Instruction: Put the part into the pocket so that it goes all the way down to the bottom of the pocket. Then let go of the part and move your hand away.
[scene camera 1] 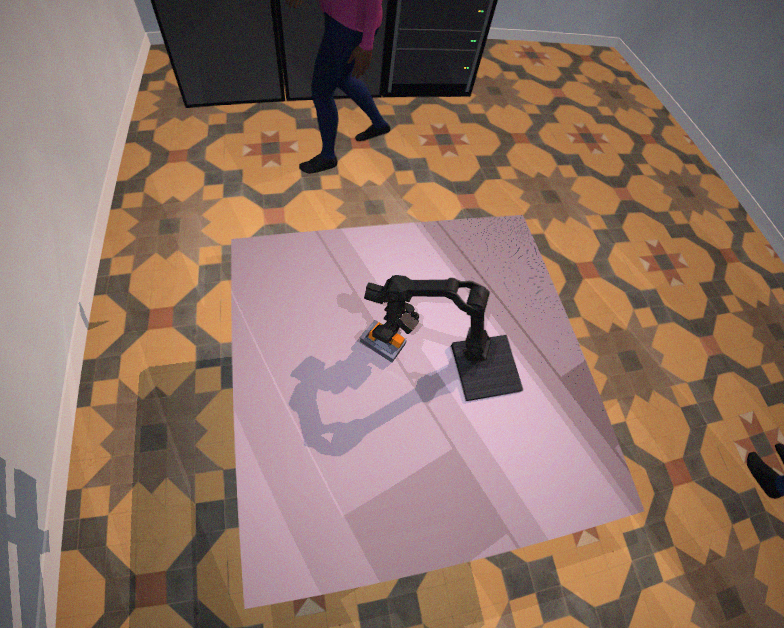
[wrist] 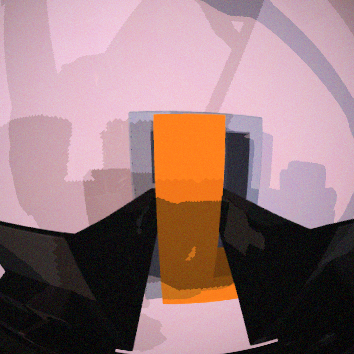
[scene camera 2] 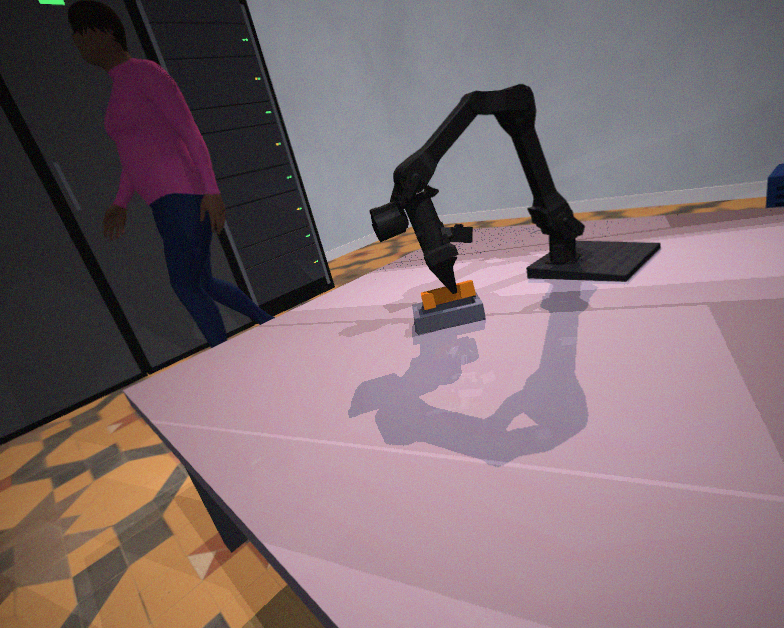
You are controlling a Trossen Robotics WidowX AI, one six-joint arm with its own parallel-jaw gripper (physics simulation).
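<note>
The orange part is held at the grey block. It stands up well above the block's rim in scene camera 2. In the wrist view it covers much of the dark pocket, which shows as a wide strip at its right and a thin one at its left. The part's far end is near the block's far rim. Its underside and the pocket bottom are hidden. My gripper is shut on the part, one finger on each long side.
The block rests on the pink table top. The arm's black base plate stands right of it. A person in a pink top is beyond the table, near dark cabinets.
</note>
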